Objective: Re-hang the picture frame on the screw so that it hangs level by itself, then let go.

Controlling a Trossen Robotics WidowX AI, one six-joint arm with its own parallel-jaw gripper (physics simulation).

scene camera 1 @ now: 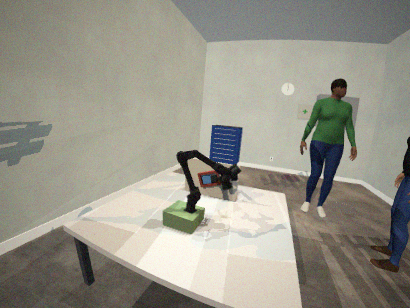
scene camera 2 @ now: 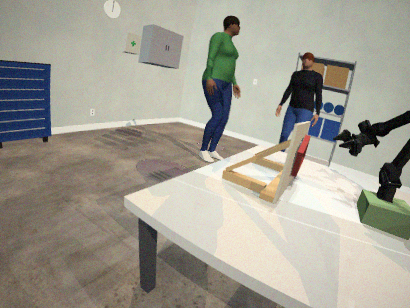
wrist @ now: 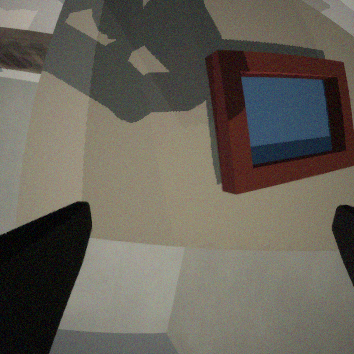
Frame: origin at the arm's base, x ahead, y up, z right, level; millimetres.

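Seen in the pictures: gripper, between the fingertips: [scene camera 2: 336,142] [wrist: 218,217]; arm's base, origin of its link: [scene camera 1: 190,210] [scene camera 2: 384,198].
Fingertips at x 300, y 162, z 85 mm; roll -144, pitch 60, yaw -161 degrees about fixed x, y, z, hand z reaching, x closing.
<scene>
Offsets run from my fingertips to a thing's middle. "spot": to the spot under its first point. Level surfaces: height alone.
The red picture frame {dy -87, dx +125, dz -170 mm} [scene camera 1: 201,181] [scene camera 2: 300,157] [wrist: 236,150] with a blue picture is against the front face of the upright beige panel [scene camera 1: 215,193] [scene camera 2: 289,165] [wrist: 130,175]. It looks slightly tilted relative to the panel's top edge. The screw does not show in any view. My gripper [scene camera 1: 231,177] [scene camera 2: 338,142] [wrist: 218,217] is open and empty, in front of the panel and apart from it. In the wrist view, which shows the scene upside down, the picture frame lies beyond the fingers, in the upper right.
Wooden struts {spot: dy -221, dx +274, dz -384 mm} [scene camera 2: 245,180] brace the panel from behind on the white table {dy -253 mm} [scene camera 1: 165,260] [scene camera 2: 200,225]. The arm stands on a green block [scene camera 1: 182,218] [scene camera 2: 385,216]. A person in green [scene camera 1: 332,120] [scene camera 2: 222,60] and one in black [scene camera 2: 305,92] stand beyond the table.
</scene>
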